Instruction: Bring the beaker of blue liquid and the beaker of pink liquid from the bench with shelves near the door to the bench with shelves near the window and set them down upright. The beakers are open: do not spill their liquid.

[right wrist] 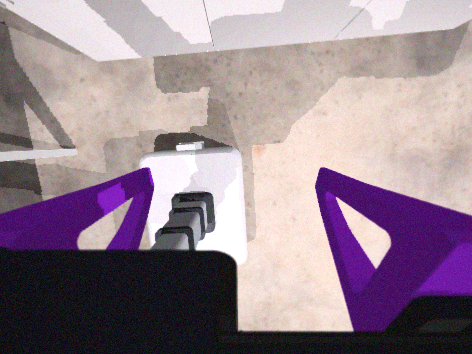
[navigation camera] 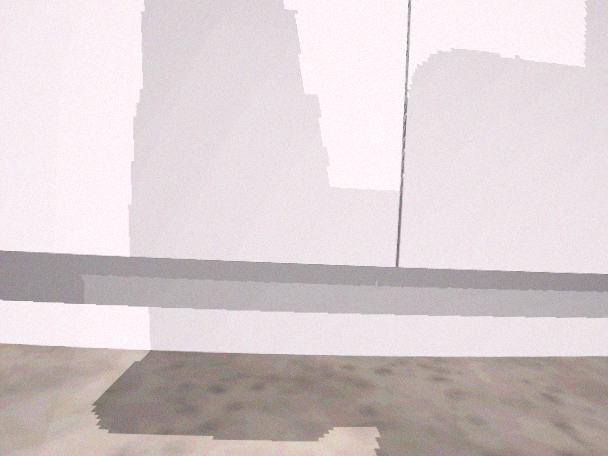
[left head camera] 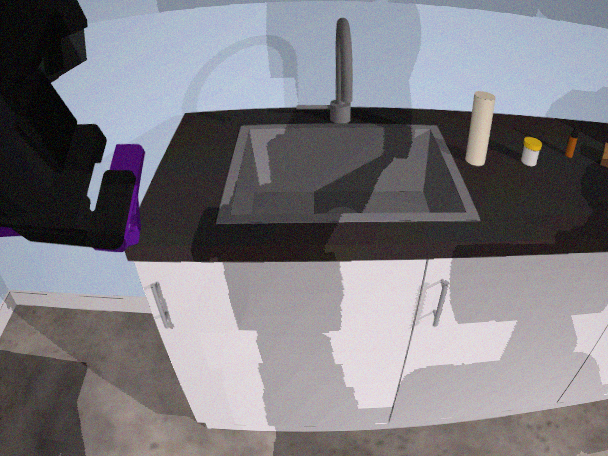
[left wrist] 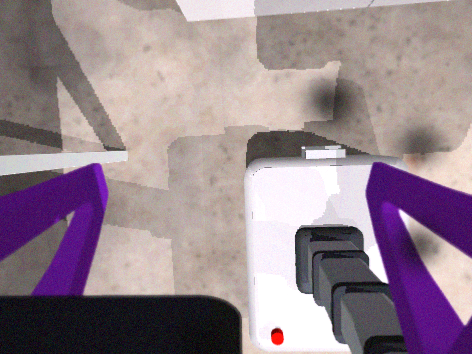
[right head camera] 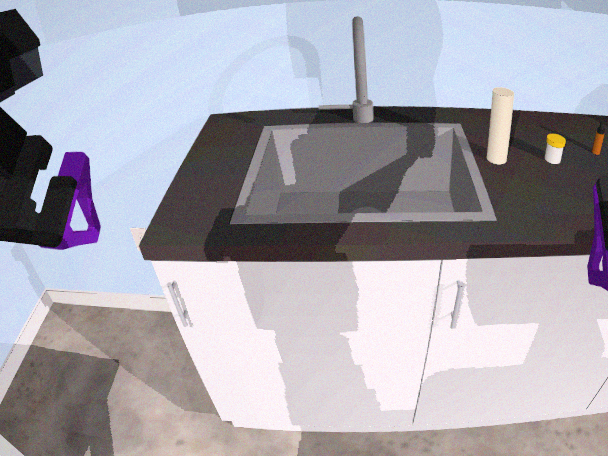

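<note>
Neither the beaker of blue liquid nor the beaker of pink liquid shows in these views, and neither bench with shelves can be made out. My left gripper (left wrist: pixel 236 177) is open, with nothing between its purple fingers. In both head cameras its arm is at the left edge, beside the left end of the sink counter. My right gripper (right wrist: pixel 234 176) is open, with nothing between its fingers. Part of one of its purple fingers shows at the right edge of the right head camera view, in front of the counter.
A dark counter (left head camera: pixel 280 240) (right head camera: pixel 290 242) with a sink (left head camera: pixel 473 216) (right head camera: pixel 489 216) and faucet (left head camera: pixel 343 70) (right head camera: pixel 361 70) stands close ahead on white cabinets. A cream cylinder (left head camera: pixel 480 130) (right head camera: pixel 500 127), a yellow-lidded jar (left head camera: pixel 530 152) (right head camera: pixel 554 150) and an orange bottle (left head camera: pixel 571 146) (right head camera: pixel 598 142) stand on it. A white leg (left wrist: pixel 60 162) (right wrist: pixel 35 154) is at left.
</note>
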